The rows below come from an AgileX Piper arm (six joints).
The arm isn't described. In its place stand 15 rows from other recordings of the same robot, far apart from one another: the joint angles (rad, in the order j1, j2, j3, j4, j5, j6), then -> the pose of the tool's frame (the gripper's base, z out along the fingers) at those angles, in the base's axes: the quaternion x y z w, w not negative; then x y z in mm.
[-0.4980 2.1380 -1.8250 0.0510 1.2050 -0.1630] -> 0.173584, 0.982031, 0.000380, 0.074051, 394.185, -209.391, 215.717
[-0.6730 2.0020 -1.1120 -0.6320 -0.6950 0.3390] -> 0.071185, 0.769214, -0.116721, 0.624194, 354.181, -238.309, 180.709
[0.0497 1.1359 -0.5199 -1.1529 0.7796 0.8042] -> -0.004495, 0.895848, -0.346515, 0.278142, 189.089, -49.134, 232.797
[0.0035 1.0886 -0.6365 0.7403 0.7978 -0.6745] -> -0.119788, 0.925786, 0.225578, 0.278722, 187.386, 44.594, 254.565
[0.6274 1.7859 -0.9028 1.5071 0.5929 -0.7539] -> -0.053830, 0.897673, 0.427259, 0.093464, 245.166, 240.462, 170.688
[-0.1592 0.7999 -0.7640 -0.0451 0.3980 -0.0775] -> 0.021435, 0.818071, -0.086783, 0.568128, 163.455, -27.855, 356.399
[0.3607 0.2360 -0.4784 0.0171 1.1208 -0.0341] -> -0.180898, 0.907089, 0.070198, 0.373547, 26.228, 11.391, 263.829
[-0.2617 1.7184 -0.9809 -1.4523 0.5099 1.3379] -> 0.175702, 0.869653, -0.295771, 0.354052, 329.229, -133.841, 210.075
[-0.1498 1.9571 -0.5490 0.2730 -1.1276 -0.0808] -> 0.149491, 0.760156, -0.129874, 0.618828, 305.039, -68.456, 114.284
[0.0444 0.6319 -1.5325 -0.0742 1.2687 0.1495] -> 0.054398, 0.796823, 0.023382, 0.601305, 2.147, -6.351, 517.307
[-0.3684 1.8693 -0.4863 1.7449 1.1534 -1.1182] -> 0.325445, 0.753432, 0.554367, 0.138214, 246.960, -7.510, 114.608
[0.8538 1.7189 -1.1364 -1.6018 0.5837 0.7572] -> -0.516791, 0.650930, -0.244703, 0.499337, 286.492, 252.351, 262.052
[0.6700 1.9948 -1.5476 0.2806 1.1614 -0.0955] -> 0.321009, -0.937845, -0.131237, 0.013270, 298.738, 266.170, 208.917
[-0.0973 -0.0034 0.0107 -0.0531 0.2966 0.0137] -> 0.028317, 0.778778, -0.048104, 0.624811, 54.137, -6.703, 183.056
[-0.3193 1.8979 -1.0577 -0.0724 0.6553 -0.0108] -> 0.126539, 0.988341, -0.037307, 0.076011, 321.668, -110.572, 132.896
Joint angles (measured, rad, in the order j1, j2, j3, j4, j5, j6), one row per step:
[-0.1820, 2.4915, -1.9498, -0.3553, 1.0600, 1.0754]
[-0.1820, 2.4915, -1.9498, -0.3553, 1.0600, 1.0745]
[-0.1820, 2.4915, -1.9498, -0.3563, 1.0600, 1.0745]
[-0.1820, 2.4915, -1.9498, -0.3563, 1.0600, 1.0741]
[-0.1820, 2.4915, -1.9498, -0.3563, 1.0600, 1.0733]
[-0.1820, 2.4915, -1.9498, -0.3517, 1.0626, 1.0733]
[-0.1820, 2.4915, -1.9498, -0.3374, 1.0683, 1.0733]
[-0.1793, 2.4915, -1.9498, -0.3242, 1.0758, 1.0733]
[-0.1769, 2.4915, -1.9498, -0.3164, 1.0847, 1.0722]
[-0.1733, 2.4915, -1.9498, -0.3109, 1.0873, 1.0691]
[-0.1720, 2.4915, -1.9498, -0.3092, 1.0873, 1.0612]
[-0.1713, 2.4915, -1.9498, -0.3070, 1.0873, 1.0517]
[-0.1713, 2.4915, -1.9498, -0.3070, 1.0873, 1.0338]
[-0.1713, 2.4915, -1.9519, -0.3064, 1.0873, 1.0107]
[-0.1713, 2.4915, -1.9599, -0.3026, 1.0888, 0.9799]
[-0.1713, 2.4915, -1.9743, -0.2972, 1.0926, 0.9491]
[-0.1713, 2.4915, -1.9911, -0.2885, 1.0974, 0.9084]
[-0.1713, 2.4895, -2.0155, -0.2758, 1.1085, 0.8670]
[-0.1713, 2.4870, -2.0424, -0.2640, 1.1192, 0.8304]
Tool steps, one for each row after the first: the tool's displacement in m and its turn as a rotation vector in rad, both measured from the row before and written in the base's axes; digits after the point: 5 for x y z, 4 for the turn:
[0.00000, 0.00000, 0.00000, 0.0000, 0.0003, 0.0009]
[0.00000, -0.00008, 0.00002, -0.0009, 0.0002, 0.0004]
[0.00000, 0.00000, 0.00000, 0.0000, 0.0001, 0.0004]
[0.00000, 0.00000, 0.00000, 0.0000, 0.0003, 0.0008]
[-0.00023, 0.00035, -0.00012, 0.0041, 0.0017, -0.0028]
[-0.00049, 0.00109, -0.00036, 0.0128, 0.0031, -0.0080]
[-0.00034, 0.00231, -0.00032, 0.0119, 0.0050, -0.0053]
[-0.00052, 0.00177, -0.00019, 0.0072, 0.0076, -0.0025]
[0.00017, 0.00215, -0.00013, 0.0049, 0.0025, 0.0034]
[0.00014, 0.00075, -0.00004, 0.0015, 0.0019, 0.0082]
[0.00008, 0.00050, -0.00005, 0.0019, 0.0023, 0.0089]
[0.00000, 0.00000, 0.00000, 0.0000, 0.0049, 0.0172]
[0.00037, -0.00002, 0.00049, 0.0001, 0.0041, 0.0220]
[0.00127, 0.00006, 0.00184, 0.0019, 0.0013, 0.0276]
[0.00214, 0.00000, 0.00336, 0.0021, -0.0031, 0.0264]
[0.00242, 0.00021, 0.00390, 0.0042, -0.0025, 0.0344]
[0.00307, 0.00035, 0.00670, 0.0061, -0.0066, 0.0322]
[0.00334, 0.00025, 0.00767, 0.0046, -0.0113, 0.0284]

